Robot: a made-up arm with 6 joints.
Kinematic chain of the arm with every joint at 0, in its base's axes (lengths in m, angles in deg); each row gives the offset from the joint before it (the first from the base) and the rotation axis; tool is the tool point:
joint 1: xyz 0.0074 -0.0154 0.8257 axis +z
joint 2: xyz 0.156 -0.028 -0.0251 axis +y
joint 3: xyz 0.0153 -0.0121 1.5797 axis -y
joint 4: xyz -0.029 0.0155 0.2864 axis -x
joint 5: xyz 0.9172 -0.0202 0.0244 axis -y
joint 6: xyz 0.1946 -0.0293 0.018 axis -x
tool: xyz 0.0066 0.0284 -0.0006
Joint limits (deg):
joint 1: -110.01..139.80
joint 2: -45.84..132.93
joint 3: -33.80..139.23
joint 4: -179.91..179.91
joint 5: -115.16..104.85
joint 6: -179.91..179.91
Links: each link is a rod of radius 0.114 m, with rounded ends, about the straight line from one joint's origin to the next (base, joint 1, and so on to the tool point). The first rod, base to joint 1, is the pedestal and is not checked.
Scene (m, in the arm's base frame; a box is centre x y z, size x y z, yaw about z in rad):
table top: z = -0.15
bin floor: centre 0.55 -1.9 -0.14 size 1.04 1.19 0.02 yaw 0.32
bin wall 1: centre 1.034 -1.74 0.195 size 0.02 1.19 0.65 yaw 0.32
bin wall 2: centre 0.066 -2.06 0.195 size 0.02 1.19 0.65 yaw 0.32
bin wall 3: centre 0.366 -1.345 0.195 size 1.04 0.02 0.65 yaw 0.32
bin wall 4: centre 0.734 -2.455 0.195 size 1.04 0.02 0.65 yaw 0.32
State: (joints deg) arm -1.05 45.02 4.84 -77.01 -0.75 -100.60
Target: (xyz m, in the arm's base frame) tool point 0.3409 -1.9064 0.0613
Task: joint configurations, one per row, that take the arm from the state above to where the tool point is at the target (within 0.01 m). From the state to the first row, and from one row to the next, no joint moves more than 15 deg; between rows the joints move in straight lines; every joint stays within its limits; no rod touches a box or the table.
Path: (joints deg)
1: -12.86 44.69 -1.36 -71.39 6.36 -106.28
2: -24.67 44.36 -7.56 -65.77 13.47 -111.97
3: -36.48 44.03 -13.75 -60.15 20.58 -117.65
4: -48.29 43.70 -19.95 -54.53 27.69 -123.33
5: -57.64 54.65 -18.35 -62.11 20.18 -115.92
6: -66.99 65.61 -16.75 -69.68 12.67 -108.51
7: -76.33 76.56 -15.15 -77.26 5.15 -101.10

